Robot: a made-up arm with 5 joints.
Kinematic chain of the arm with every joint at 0, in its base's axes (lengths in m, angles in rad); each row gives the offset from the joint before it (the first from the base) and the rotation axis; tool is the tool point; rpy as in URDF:
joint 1: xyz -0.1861 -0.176 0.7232 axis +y
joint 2: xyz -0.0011 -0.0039 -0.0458 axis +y
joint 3: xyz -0.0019 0 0.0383 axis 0.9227 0.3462 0.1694
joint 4: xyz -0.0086 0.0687 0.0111 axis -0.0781 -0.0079 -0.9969
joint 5: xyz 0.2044 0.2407 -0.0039 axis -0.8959 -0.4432 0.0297
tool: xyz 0.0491 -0.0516 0.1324 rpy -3.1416 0 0
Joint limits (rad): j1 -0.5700..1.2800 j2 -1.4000..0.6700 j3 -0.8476..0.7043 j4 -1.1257..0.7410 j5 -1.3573..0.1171
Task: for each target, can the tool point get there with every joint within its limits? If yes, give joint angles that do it. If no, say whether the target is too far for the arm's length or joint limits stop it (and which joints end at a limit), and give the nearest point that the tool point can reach.
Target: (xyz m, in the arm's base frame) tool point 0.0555 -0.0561 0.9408
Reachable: yes | joints -0.3292 -0.0047 -0.0574 0.4842 -0.0268
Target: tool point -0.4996 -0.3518 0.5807
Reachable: no: joint limits stop it (at a limit: joint 1, joint 2, joint 4, joint 5) | nearest point -0.3599 -0.1853 0.4688 | short by 0.244 m
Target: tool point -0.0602 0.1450 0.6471
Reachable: yes | joints 0.6651 -0.5900 -0.3794 -0.7051 -1.0007
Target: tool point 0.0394 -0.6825 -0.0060
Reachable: no: too far | nearest point -0.0965 -0.2381 0.4336 | short by 0.640 m
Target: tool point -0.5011 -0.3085 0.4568
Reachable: no: joint limits stop it (at a limit: joint 1, joint 2, joint 4, joint 5) | nearest point -0.3559 -0.1903 0.4661 | short by 0.188 m
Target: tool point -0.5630 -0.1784 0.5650
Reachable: no: joint limits stop it (at a limit: joint 3, joint 4, joint 5) | nearest point -0.5630 -0.0019 0.5650 | short by 0.177 m
